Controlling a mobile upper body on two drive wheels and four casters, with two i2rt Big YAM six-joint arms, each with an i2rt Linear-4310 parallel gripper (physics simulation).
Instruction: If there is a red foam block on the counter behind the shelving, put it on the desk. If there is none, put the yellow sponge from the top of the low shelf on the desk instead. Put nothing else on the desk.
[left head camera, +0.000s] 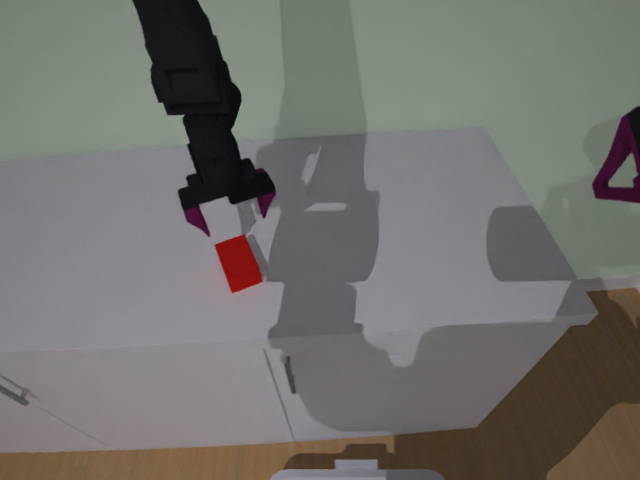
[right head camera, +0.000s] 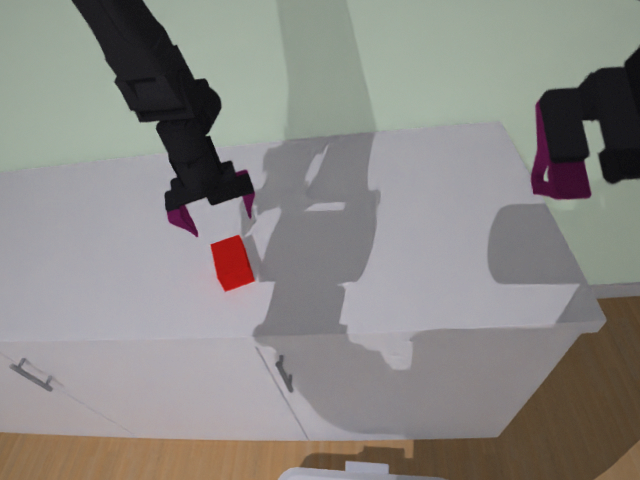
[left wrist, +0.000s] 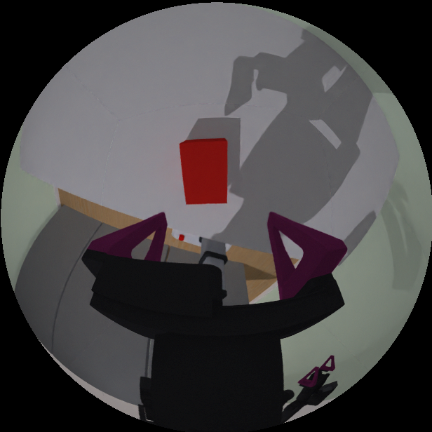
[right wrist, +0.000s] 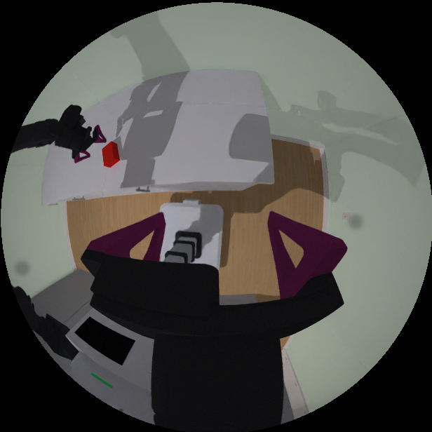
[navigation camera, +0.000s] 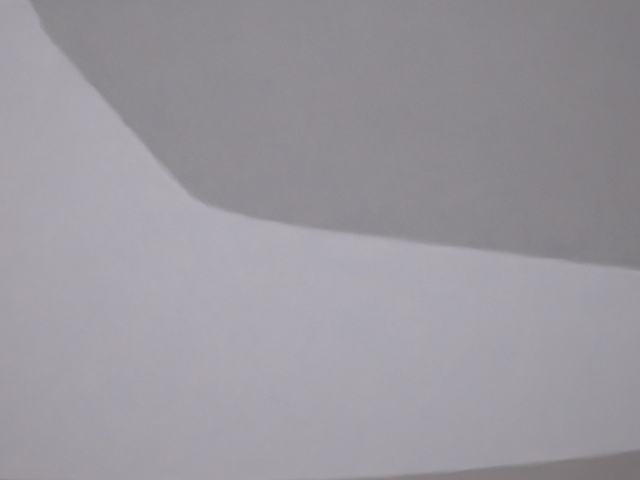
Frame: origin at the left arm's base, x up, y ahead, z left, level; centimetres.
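Where they show: left gripper, between the fingertips: (left head camera: 236, 224) (right head camera: 223, 225); right gripper, between the fingertips: (right head camera: 595, 182).
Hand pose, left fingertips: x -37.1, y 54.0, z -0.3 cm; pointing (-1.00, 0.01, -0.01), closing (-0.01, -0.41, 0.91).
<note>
Each offset is from my left fingertips to the top centre of the thing. "spot": to the spot under its first point. Level surfaces: height alone.
A red foam block @[dz +1.8, dx -8.4, dy +0.3 cm] (left head camera: 238, 263) (right head camera: 232, 262) (left wrist: 205, 171) (right wrist: 110, 154) lies on the white counter @[dx -12.9 cm] (left head camera: 429, 206) (right head camera: 429, 206) (left wrist: 150, 65) (right wrist: 215, 130). My left gripper (left head camera: 236, 225) (right head camera: 223, 226) (left wrist: 216, 217) (right wrist: 97, 147) is open and empty, with its fingertips pointing towards the block's near-wall end in the head views; the block is not between the fingers. My right gripper (right wrist: 216, 217) is open and empty, held up at the right beyond the counter's end. It shows in part at the right edge of both head views. The desk, the low shelf and the yellow sponge do not show.
The counter's cabinet front @[spot: dz +21.4, dx -40.2, dy -13.8 cm] (left head camera: 170, 392) (right head camera: 170, 382) has bar handles. A pale green wall (left head camera: 439, 62) (right head camera: 439, 62) stands behind the counter. My white base (left head camera: 356, 474) (right wrist: 212, 220) is on the wood floor in front of it. Arm shadows fall across the counter.
</note>
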